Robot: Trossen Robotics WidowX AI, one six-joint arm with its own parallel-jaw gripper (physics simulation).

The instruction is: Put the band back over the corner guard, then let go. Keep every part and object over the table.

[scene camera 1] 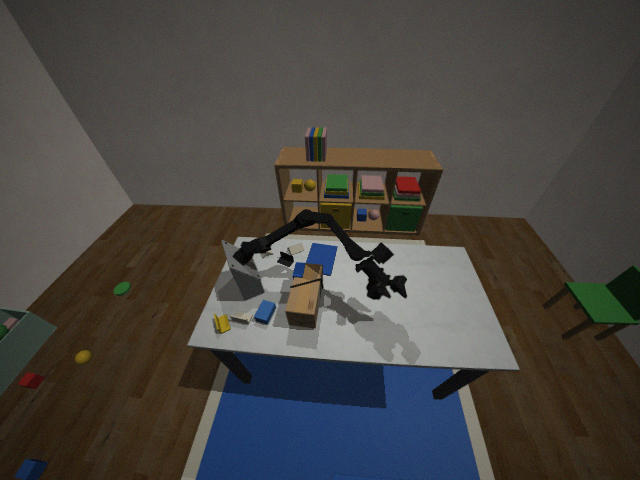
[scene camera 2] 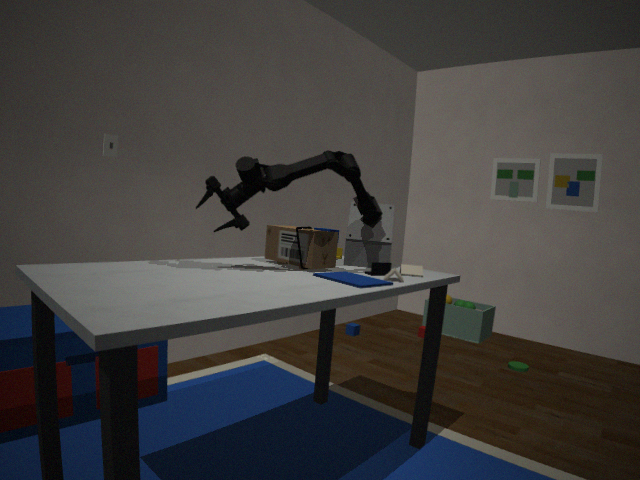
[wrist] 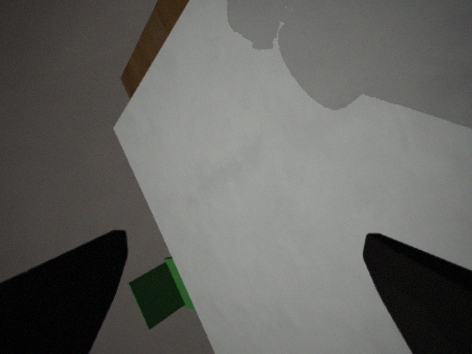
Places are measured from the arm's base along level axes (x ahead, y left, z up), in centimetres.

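Pixels of known places: gripper, fingertip midpoint: (scene camera 1: 398, 297) (scene camera 2: 204, 220) (wrist: 247, 243); arm's base, link origin: (scene camera 1: 239, 258) (scene camera 2: 371, 218).
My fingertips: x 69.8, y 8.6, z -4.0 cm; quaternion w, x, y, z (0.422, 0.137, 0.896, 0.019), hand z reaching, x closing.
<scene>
Ahead of a thing's pixels: the offset from my fingertips to its top centre. Level surfaces: height alone.
A cardboard box {dx -37.8, dy -7.7, dz -1.4 cm} (scene camera 1: 305, 302) (scene camera 2: 273, 242) stands on the white table {dz -15.2 cm} (scene camera 1: 444, 320) (scene camera 2: 180, 289) (wrist: 260, 190). A thin black band (scene camera 1: 306, 283) (scene camera 2: 299, 250) crosses its top and runs down one side, standing slightly off the box in the second scene view. A blue piece, apparently the corner guard {dx -44.1, dy -0.9, dz -0.8 cm} (scene camera 1: 299, 269) (scene camera 2: 327, 229), shows at the box's top edge near one end; the band crosses beside it, and their contact is too small to tell. My gripper (scene camera 1: 391, 295) (scene camera 2: 205, 219) (wrist: 247, 243) is open and empty, raised above the table, well to the side of the box.
A grey upright panel (scene camera 1: 248, 281) (scene camera 2: 385, 222) stands by the arm's base. A blue flat sheet {dx -42.0, dy +20.0, dz -14.4 cm} (scene camera 1: 324, 254) (scene camera 2: 353, 279), a black bracket {dx -59.5, dy +10.9, dz -10.7 cm} (scene camera 1: 284, 258) (scene camera 2: 381, 268), a cream piece (scene camera 1: 295, 249) (scene camera 2: 412, 270), a blue block {dx -52.8, dy -20.2, dz -11.2 cm} (scene camera 1: 265, 311) and a yellow bracket {dx -68.1, dy -31.8, dz -10.7 cm} (scene camera 1: 222, 323) lie around the box.
</scene>
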